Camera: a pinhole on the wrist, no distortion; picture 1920 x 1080 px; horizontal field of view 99.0 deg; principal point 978.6 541.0 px. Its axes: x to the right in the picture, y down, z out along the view. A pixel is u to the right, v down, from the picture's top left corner.
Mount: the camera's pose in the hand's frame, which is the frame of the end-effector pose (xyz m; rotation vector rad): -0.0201 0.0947 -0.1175 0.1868 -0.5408 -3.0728
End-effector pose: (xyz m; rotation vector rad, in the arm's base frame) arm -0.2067 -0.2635 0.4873 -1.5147 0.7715 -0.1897
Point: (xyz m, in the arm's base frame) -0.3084 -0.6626 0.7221
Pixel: behind the camera
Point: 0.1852 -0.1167 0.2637
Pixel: 262 881
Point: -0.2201 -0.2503 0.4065
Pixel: 663 951
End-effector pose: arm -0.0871 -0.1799 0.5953 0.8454 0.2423 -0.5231
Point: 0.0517 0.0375 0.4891
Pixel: behind the camera
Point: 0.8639 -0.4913 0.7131
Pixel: outside the picture
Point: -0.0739 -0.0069 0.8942
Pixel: 1369 129
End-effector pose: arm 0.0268 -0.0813 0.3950 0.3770 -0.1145 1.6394
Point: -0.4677 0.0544 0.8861
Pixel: 371 127
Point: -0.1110 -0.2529 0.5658
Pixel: 1088 603
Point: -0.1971 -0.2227 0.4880
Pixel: 1114 302
